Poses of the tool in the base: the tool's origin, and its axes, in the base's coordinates. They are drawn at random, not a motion.
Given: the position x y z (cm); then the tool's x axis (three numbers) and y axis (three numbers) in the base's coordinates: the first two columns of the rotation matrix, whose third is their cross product.
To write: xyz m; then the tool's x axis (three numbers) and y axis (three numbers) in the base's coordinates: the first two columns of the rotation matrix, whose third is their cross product. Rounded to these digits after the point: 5 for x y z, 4 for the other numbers.
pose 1, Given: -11.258 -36.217 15.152 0.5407 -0.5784 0.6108 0.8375 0.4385 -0.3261
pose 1, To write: -0.11258 -0.36217 0.15152 0.5407 -0.5784 0.6108 0.8375 0.4385 -0.3261
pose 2, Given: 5.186 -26.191 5.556 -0.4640 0.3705 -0.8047 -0.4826 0.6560 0.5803
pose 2, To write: 0.05186 -0.26191 0.05556 -0.4640 0.3705 -0.8047 -0.4826 0.6560 0.5803
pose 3, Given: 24.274 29.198 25.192 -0.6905 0.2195 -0.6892 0.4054 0.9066 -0.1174
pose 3, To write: 0.24274 0.29198 0.25192 -0.6905 0.2195 -0.6892 0.4054 0.9066 -0.1174
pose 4, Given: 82.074 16.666 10.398 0.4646 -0.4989 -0.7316 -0.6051 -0.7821 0.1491
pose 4, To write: 0.82074 0.16666 0.10398 0.4646 -0.4989 -0.7316 -0.6051 -0.7821 0.1491
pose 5, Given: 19.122 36.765 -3.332 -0.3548 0.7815 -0.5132 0.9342 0.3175 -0.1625
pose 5, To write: 0.19122 0.36765 -0.03332 -0.3548 0.7815 -0.5132 0.9342 0.3175 -0.1625
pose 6, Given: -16.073 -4.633 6.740 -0.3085 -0.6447 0.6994 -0.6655 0.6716 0.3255
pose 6, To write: -0.16073 -0.04633 0.06740 -0.3085 -0.6447 0.6994 -0.6655 0.6716 0.3255
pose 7, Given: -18.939 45.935 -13.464 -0.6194 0.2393 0.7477 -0.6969 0.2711 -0.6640
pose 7, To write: -0.18939 0.45935 -0.13464 -0.6194 0.2393 0.7477 -0.6969 0.2711 -0.6640
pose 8, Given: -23.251 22.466 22.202 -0.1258 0.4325 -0.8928 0.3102 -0.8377 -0.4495
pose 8, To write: -0.23251 0.22466 0.22202 -0.1258 0.4325 -0.8928 0.3102 -0.8377 -0.4495
